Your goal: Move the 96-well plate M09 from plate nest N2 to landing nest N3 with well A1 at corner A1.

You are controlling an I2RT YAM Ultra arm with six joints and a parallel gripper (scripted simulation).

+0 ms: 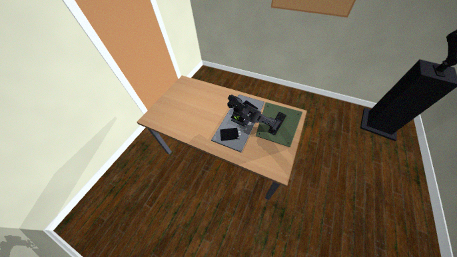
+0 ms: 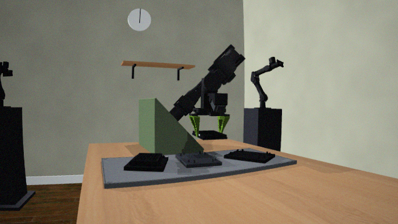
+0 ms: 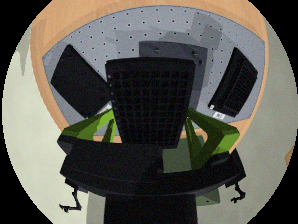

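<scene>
Right now the grey nest is 4 cm to the right of my hand and 9 cm below it. Also, from my hand: dark nest: 1 cm ahead, 16 cm to the left, 9 cm below.
</scene>
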